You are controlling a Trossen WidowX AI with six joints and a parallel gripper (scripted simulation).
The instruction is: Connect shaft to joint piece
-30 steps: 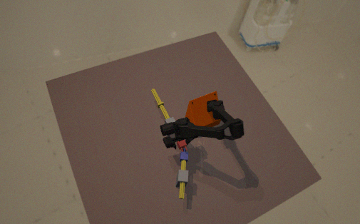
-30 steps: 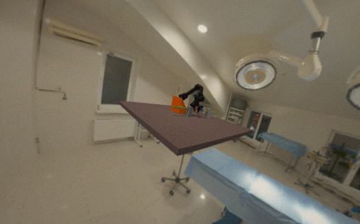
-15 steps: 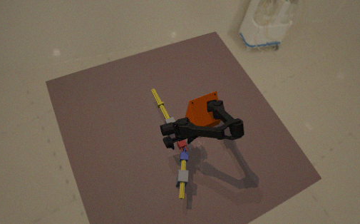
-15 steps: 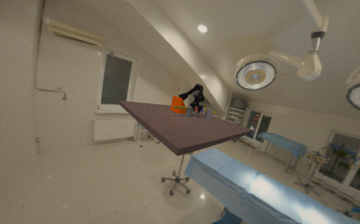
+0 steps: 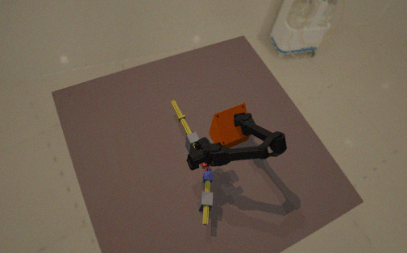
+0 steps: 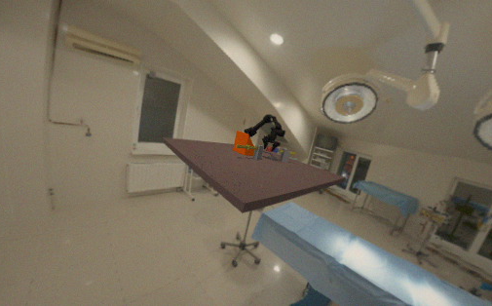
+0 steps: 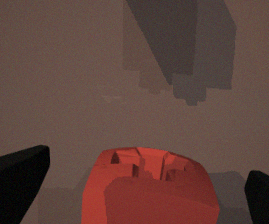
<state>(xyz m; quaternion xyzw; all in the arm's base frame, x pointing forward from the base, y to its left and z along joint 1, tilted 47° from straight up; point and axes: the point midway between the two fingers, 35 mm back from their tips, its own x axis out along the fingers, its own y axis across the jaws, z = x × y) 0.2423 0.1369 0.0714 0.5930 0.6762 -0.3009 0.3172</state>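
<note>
My gripper tip is now 20 mm to the right of the red square joint piece and 10 mm below it.
</note>
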